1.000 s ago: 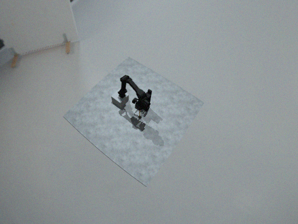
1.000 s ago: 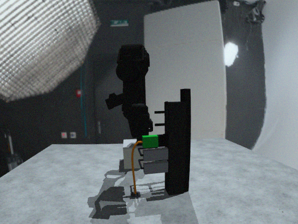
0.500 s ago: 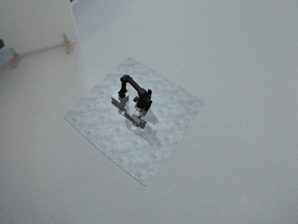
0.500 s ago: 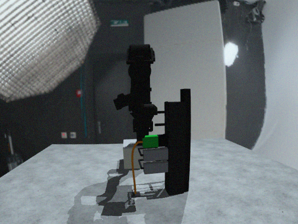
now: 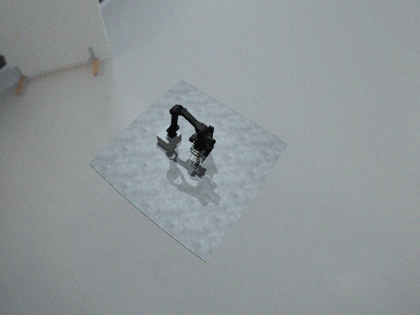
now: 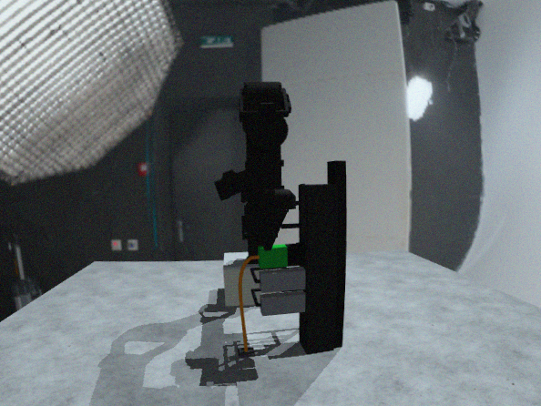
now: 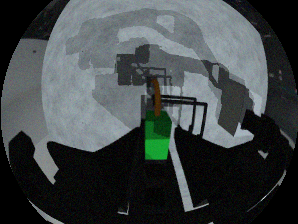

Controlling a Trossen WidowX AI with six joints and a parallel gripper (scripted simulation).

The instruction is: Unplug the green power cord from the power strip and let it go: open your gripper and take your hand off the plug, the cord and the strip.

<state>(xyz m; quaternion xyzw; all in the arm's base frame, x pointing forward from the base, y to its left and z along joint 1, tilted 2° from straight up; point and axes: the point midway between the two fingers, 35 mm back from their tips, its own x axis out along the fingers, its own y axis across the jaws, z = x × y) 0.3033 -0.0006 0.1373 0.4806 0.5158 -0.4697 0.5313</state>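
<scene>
Right now my gripper tip is 1 cm past the green plug and 3 cm to the right of it. Round my gripper tip: black power strip: 1 cm behind, 10 cm to the left, 5 cm below.
</scene>
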